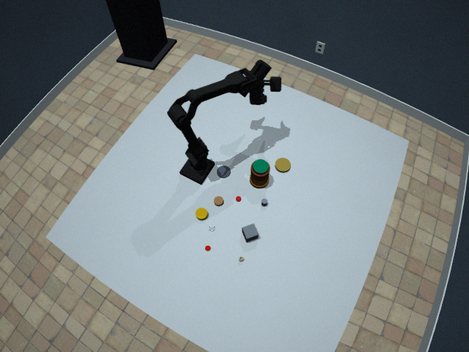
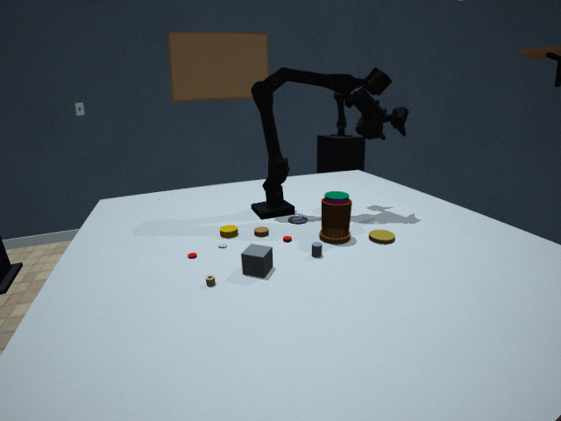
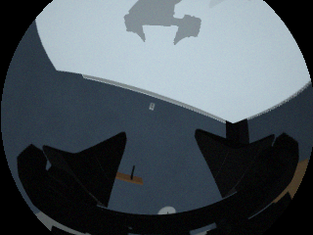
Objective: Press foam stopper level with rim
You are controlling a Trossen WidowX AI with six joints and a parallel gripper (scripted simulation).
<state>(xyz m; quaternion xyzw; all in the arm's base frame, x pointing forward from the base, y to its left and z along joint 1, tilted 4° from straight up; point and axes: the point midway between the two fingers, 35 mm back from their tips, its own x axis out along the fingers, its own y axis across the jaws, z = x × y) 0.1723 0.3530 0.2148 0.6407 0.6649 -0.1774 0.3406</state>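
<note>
My gripper is now 300 mm to the left of the green foam stopper, 160 mm above it and 110 mm short of it. Also, from my hand: dark grey disc (320 mm to the right, 260 mm below, 50 mm behind); red button (420 mm to the right, 260 mm below, 60 mm ahead); olive disc (260 mm below, 190 mm to the right, 180 mm ahead).
</note>
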